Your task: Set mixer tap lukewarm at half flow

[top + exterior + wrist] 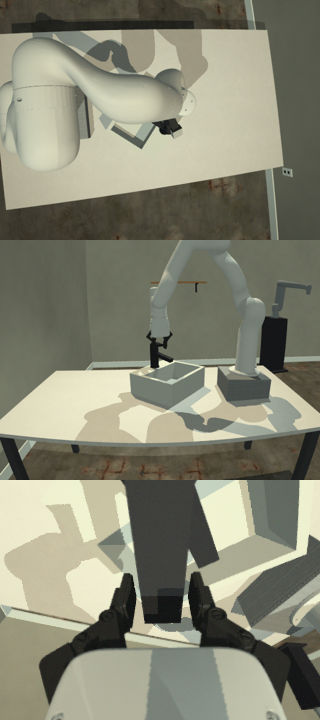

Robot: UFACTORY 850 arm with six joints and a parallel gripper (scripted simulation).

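My hand is 3 cm to the left of the lever and 1 cm short of it. Round my hand: grey sink basin: 23 cm below, 6 cm behind; black mixer tap: 6 cm to the right, 4 cm below, 1 cm ahead.
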